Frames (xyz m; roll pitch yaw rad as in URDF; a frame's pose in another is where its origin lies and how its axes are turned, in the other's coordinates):
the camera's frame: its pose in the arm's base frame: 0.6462 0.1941 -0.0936 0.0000 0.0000 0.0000
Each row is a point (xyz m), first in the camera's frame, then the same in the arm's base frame.
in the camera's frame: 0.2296 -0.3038 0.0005
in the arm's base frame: 0.8758 -0.1097 -0.0931
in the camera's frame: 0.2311 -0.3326 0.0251
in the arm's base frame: 0.8773 -0.1385 -0.0685
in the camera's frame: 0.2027 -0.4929 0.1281
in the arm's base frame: 0.8489 -0.2988 0.0345
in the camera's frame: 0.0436 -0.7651 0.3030
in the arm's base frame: 0.6898 -0.5710 0.2094
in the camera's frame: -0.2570 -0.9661 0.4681
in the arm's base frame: 0.3892 -0.7720 0.3745
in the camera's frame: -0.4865 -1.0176 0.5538
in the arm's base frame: 0.1597 -0.8235 0.4602
